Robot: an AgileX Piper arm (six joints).
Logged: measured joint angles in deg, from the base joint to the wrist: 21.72, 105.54, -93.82, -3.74, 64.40, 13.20; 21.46, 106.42, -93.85, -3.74, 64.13, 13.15; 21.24, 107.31, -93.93, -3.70, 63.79, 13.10; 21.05, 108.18, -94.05, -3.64, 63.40, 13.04; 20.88, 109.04, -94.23, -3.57, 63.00, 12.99; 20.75, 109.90, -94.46, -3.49, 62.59, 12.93; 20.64, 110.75, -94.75, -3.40, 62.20, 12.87; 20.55, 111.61, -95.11, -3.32, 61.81, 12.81; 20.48, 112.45, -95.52, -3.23, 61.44, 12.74; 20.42, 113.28, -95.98, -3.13, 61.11, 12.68; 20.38, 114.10, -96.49, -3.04, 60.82, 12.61; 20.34, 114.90, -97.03, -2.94, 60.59, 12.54; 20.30, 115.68, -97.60, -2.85, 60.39, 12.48; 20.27, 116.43, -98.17, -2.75, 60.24, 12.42; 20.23, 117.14, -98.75, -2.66, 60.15, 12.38; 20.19, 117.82, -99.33, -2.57, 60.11, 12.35; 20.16, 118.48, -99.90, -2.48, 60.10, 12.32; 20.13, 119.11, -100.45, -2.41, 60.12, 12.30
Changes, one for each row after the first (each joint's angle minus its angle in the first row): -0.26, 0.88, -0.03, 0.00, -0.27, -0.05; -0.48, 1.77, -0.11, 0.04, -0.61, -0.10; -0.67, 2.64, -0.23, 0.10, -1.00, -0.16; -0.84, 3.50, -0.41, 0.17, -1.40, -0.21; -0.97, 4.36, -0.64, 0.25, -1.81, -0.27; -1.08, 5.21, -0.93, 0.34, -2.20, -0.33; -1.17, 6.07, -1.29, 0.42, -2.59, -0.39; -1.24, 6.91, -1.70, 0.51, -2.96, -0.46; -1.30, 7.74, -2.16, 0.61, -3.29, -0.52; -1.34, 8.56, -2.67, 0.70, -3.58, -0.59; -1.38, 9.36, -3.21, 0.80, -3.81, -0.66; -1.42, 10.14, -3.78, 0.89, -4.01, -0.72; -1.45, 10.89, -4.35, 0.99, -4.16, -0.78; -1.49, 11.60, -4.93, 1.08, -4.25, -0.82; -1.53, 12.28, -5.51, 1.17, -4.29, -0.85; -1.56, 12.94, -6.08, 1.26, -4.30, -0.88; -1.59, 13.57, -6.63, 1.33, -4.28, -0.90
